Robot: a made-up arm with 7 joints. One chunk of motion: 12 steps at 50 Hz.
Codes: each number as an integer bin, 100 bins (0 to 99) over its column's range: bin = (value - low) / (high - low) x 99, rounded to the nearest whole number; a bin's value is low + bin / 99 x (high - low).
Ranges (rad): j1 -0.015..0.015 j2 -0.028..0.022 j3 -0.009..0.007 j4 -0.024..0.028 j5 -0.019..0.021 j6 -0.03..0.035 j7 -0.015..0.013
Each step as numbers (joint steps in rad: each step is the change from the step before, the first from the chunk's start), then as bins.
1 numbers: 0.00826 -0.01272 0.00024 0.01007 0.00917 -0.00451 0.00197
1 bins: 77 30 57 65 70 39 60
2 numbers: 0.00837 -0.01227 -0.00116 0.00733 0.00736 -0.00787 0.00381
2 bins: 77 31 49 60 65 34 67
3 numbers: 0.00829 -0.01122 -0.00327 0.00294 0.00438 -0.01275 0.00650
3 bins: 77 33 35 51 58 26 76
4 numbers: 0.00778 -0.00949 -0.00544 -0.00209 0.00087 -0.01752 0.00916
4 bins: 75 37 22 42 49 19 85
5 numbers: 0.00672 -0.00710 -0.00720 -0.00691 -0.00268 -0.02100 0.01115
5 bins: 72 41 11 33 40 14 92
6 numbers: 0.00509 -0.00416 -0.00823 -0.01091 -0.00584 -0.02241 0.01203
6 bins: 66 47 5 25 33 12 96
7 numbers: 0.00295 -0.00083 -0.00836 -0.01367 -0.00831 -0.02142 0.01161
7 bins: 59 54 4 20 26 13 94
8 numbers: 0.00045 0.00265 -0.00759 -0.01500 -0.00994 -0.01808 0.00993
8 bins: 51 61 9 17 22 18 88
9 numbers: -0.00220 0.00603 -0.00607 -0.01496 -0.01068 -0.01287 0.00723
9 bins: 42 67 18 17 21 26 79
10 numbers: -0.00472 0.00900 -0.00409 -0.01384 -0.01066 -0.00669 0.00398
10 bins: 34 73 30 19 21 36 67
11 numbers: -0.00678 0.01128 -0.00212 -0.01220 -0.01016 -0.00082 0.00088
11 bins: 27 78 43 22 22 44 56
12 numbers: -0.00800 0.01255 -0.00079 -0.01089 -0.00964 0.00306 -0.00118
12 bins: 23 80 51 25 23 50 49
